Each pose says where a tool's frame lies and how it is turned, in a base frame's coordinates. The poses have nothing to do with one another.
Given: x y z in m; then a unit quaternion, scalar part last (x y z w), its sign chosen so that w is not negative.
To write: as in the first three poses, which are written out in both.
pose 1, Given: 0.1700, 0.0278, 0.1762, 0.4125, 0.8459, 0.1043, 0.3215
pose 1, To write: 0.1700, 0.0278, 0.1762, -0.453, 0.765, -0.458, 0.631, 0.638, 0.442
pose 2, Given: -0.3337, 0.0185, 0.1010, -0.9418, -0.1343, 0.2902, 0.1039
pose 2, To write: -0.3337, 0.0185, 0.1010, 0.796, 0.313, -0.519, 0.193, -0.942, -0.274
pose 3, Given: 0.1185, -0.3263, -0.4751, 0.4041, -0.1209, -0.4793, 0.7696
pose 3, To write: 0.1185, -0.3263, -0.4751, 0.511, -0.836, -0.201, 0.640, 0.214, 0.738
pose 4, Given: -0.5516, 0.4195, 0.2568, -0.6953, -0.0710, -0.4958, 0.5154
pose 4, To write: -0.5516, 0.4195, 0.2568, 0.498, -0.412, 0.763, 0.610, -0.459, -0.646
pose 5, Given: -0.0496, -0.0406, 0.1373, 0.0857, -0.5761, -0.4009, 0.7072
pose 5, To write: -0.0496, -0.0406, 0.1373, 0.015, -0.666, 0.746, 0.468, 0.664, 0.583
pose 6, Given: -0.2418, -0.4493, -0.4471, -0.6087, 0.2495, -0.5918, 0.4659
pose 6, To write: -0.2418, -0.4493, -0.4471, 0.175, -0.855, 0.488, 0.248, -0.441, -0.862
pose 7, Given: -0.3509, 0.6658, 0.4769, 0.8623, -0.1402, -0.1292, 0.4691
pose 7, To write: -0.3509, 0.6658, 0.4769, 0.927, -0.363, -0.091, -0.121, -0.521, 0.845
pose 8, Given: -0.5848, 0.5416, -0.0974, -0.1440, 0.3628, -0.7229, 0.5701
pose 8, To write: -0.5848, 0.5416, -0.0974, -0.308, -0.929, -0.205, 0.720, -0.087, -0.689
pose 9, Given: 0.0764, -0.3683, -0.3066, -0.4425, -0.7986, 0.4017, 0.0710
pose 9, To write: 0.0764, -0.3683, -0.3066, -0.598, 0.764, -0.242, 0.650, 0.286, -0.704
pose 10, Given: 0.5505, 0.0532, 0.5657, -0.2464, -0.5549, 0.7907, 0.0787
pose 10, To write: 0.5505, 0.0532, 0.5657, -0.866, 0.398, -0.302, 0.149, -0.372, -0.916
